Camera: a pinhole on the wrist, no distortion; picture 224 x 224 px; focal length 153.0 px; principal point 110.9 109.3 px. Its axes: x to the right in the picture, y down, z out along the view. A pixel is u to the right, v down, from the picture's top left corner.
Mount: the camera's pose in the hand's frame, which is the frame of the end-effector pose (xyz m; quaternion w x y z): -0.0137 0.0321 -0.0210 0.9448 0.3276 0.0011 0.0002
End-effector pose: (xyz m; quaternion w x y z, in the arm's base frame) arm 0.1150 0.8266 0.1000 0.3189 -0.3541 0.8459 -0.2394
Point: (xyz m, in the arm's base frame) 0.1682 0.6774 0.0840
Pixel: 207 62
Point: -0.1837 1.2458 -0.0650
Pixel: behind the camera
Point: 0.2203 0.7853 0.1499
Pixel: 76 38
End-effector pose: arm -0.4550 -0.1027 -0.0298 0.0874 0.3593 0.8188 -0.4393
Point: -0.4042 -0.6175 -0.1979
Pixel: 39 199
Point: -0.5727 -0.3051 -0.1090
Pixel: 128 137
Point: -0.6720 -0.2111 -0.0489
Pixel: 188 70
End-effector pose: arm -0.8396 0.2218 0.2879 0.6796 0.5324 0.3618 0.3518
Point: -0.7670 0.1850 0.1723
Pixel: 140 39
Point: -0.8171 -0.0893 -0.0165
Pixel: 19 11
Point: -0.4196 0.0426 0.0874
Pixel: 136 119
